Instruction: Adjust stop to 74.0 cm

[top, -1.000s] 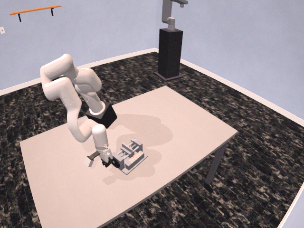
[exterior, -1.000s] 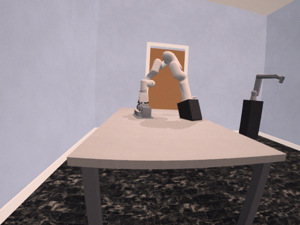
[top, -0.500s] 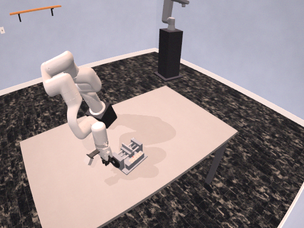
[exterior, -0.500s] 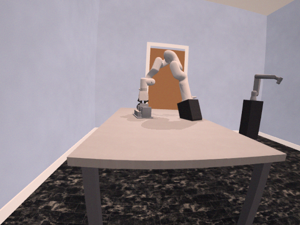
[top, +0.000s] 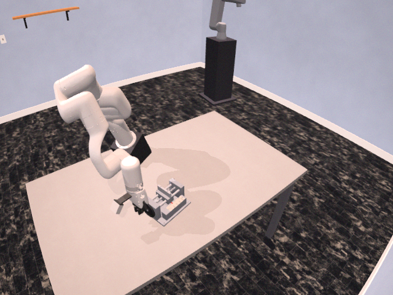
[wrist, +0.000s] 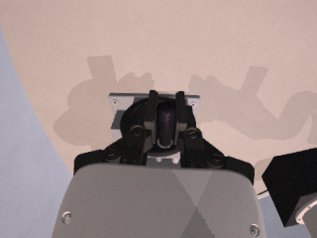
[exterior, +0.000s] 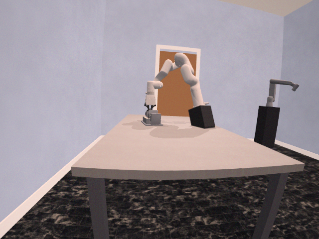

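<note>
Right now the black handwheel is 20 mm to the left of my hand, 10 mm below it and 10 mm behind it. Round my hand: handwheel knob 10 mm to the left; sliding stop block 150 mm to the left, 30 mm behind, 20 mm below.
</note>
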